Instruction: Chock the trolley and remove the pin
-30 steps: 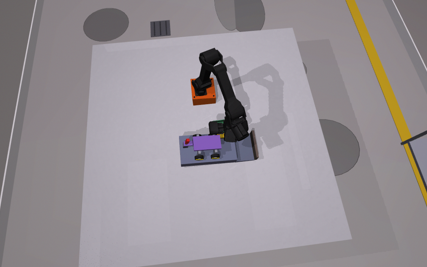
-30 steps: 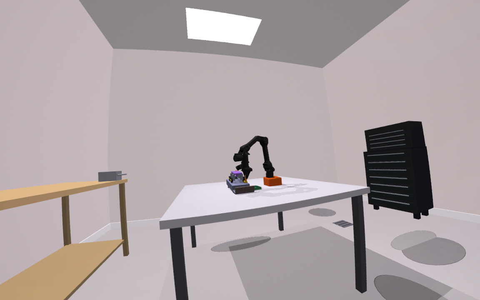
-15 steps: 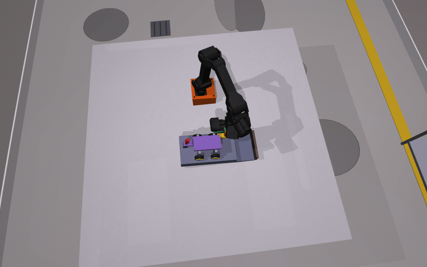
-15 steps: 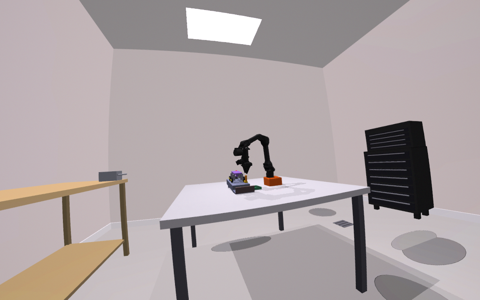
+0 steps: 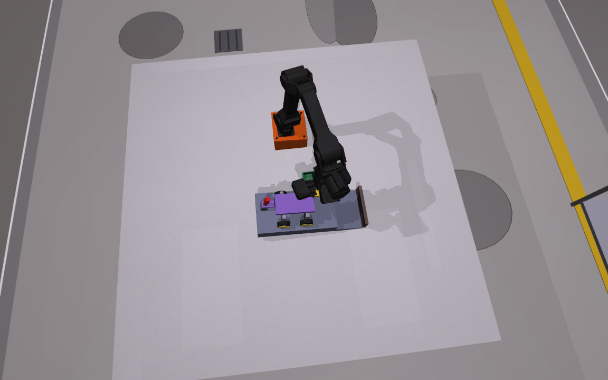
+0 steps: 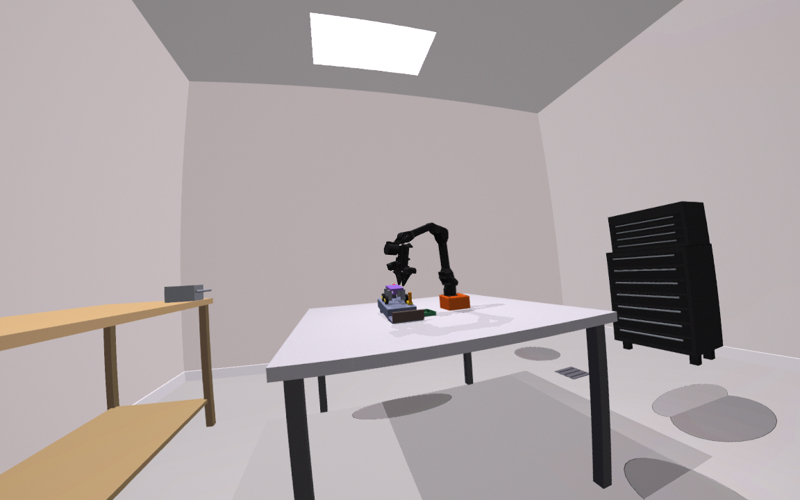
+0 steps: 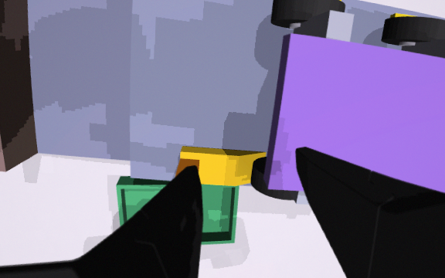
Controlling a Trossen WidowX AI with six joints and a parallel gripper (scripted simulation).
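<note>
Right now the red-headed stop pin is 1 cm behind my gripper tip, 18 cm to the right of it and 4 cm below it. From my gripper tip the other things lie so: grey ramp 1 cm ahead, 8 cm to the right, 12 cm below; purple trolley 1 cm ahead, 9 cm to the right, 5 cm below; yellow chock 4 cm behind, 8 cm below.
</note>
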